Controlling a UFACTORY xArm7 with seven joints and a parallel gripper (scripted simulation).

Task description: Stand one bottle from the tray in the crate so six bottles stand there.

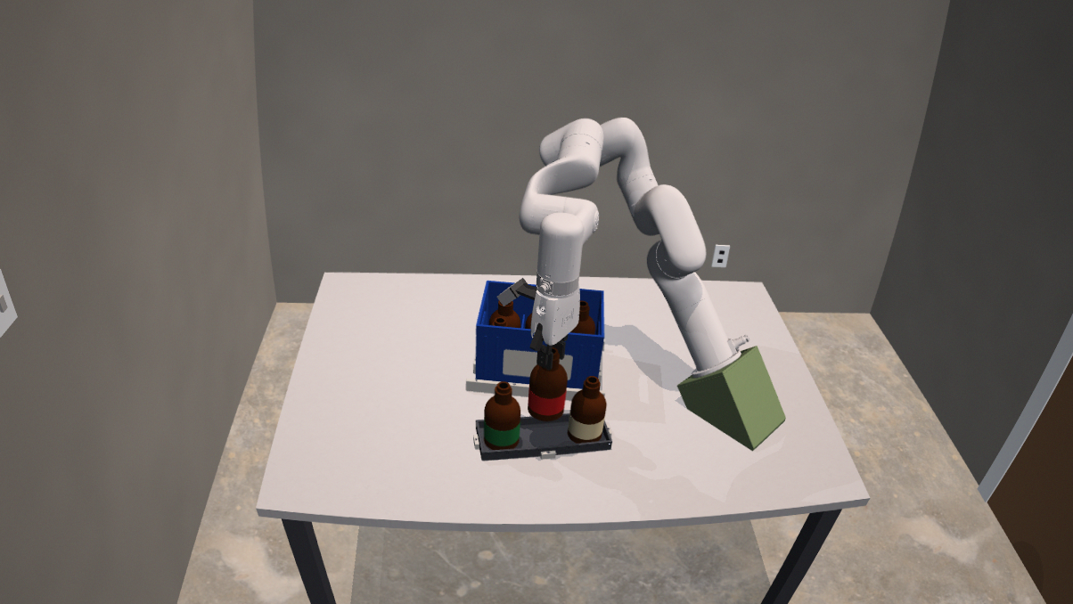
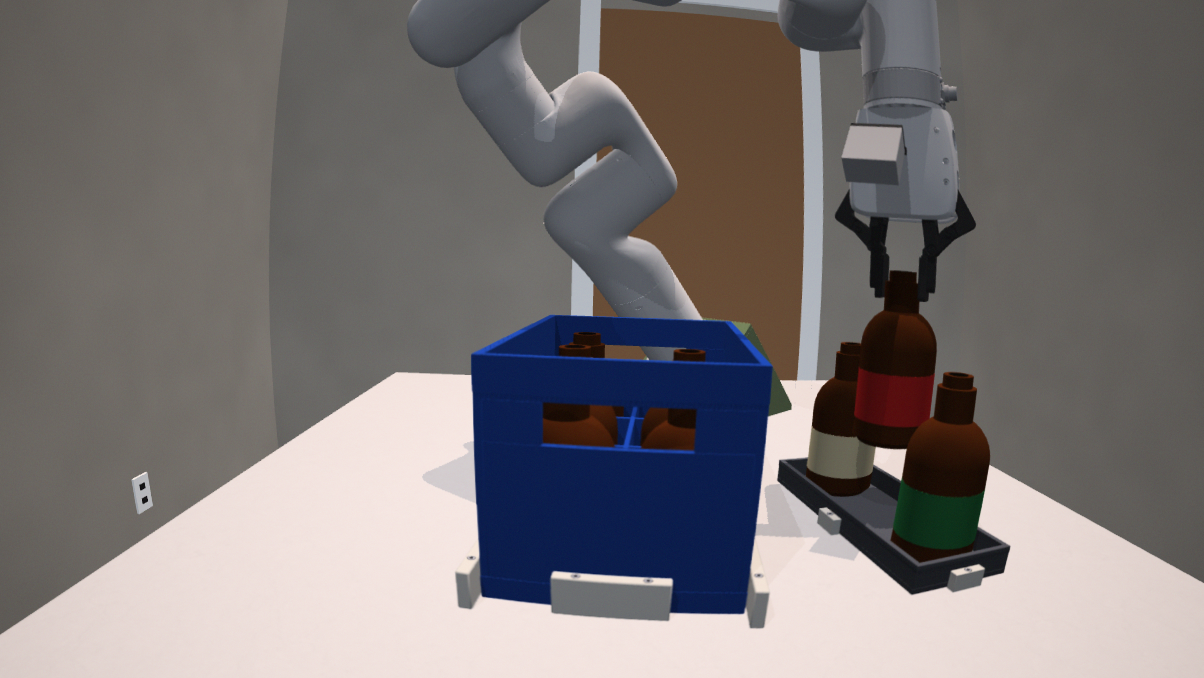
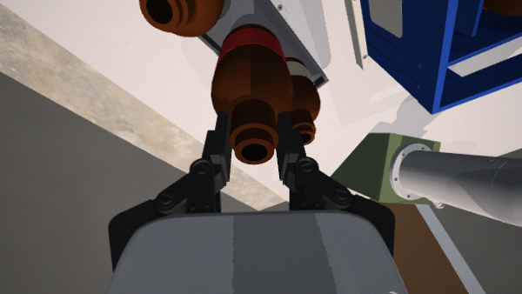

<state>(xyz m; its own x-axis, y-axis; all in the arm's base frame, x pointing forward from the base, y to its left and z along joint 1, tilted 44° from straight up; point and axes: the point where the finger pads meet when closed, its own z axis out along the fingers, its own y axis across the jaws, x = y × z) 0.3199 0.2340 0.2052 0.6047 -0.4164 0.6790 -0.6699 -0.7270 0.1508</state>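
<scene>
The red-labelled bottle lies 7 cm below my hand. From my hand the other things lie so: blue crate 24 cm to the right, 15 cm below, 4 cm behind; dark tray 22 cm below.
</scene>
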